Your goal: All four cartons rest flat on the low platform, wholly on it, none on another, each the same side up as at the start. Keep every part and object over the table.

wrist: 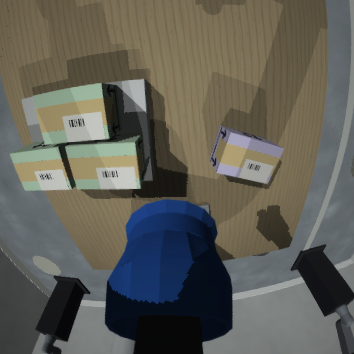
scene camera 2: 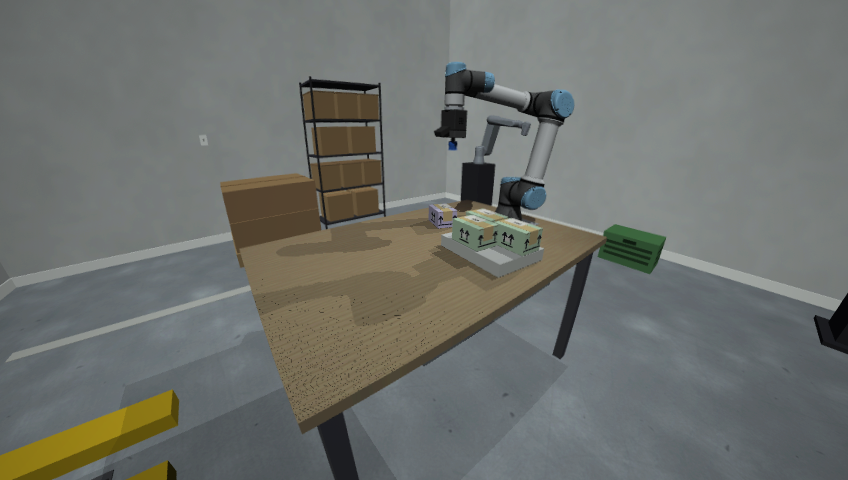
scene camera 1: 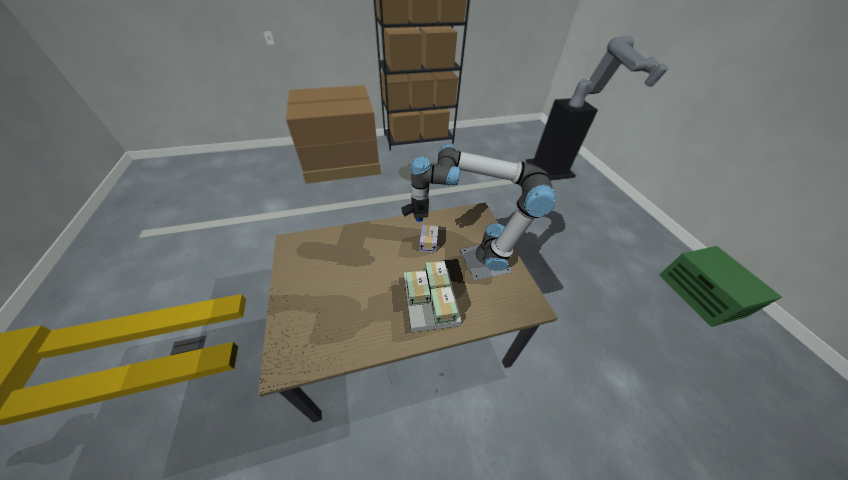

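A purple carton point(scene camera 1: 428, 239) point(scene camera 2: 441, 215) point(wrist: 247, 157) stands on the table, apart from the grey low platform point(scene camera 1: 421, 318) point(scene camera 2: 496, 258) point(wrist: 134, 92). Three green cartons sit on the platform, label side up, side by side: the left one point(scene camera 1: 418, 287) point(scene camera 2: 474, 231) point(wrist: 75, 115), the back right one point(scene camera 1: 437, 273) point(scene camera 2: 487, 212) point(wrist: 104, 165) and the front right one point(scene camera 1: 445, 304) point(scene camera 2: 519, 234) point(wrist: 42, 167). The platform's front left part is bare. Its right edge is mostly hidden. My gripper point(scene camera 1: 419, 219) point(scene camera 2: 452, 145) point(wrist: 170, 220), a blue suction cup, is open and empty, well above the table.
The wooden table point(scene camera 1: 357, 279) point(scene camera 2: 357, 255) point(wrist: 185, 45) carries my arm's base plate point(scene camera 1: 470, 264), right of the purple carton in scene camera 1. Yellow forks point(scene camera 1: 142, 324), a shelf rack point(scene camera 1: 420, 109), a stack of big boxes point(scene camera 1: 334, 133) and a green crate point(scene camera 1: 723, 282) stand off the table.
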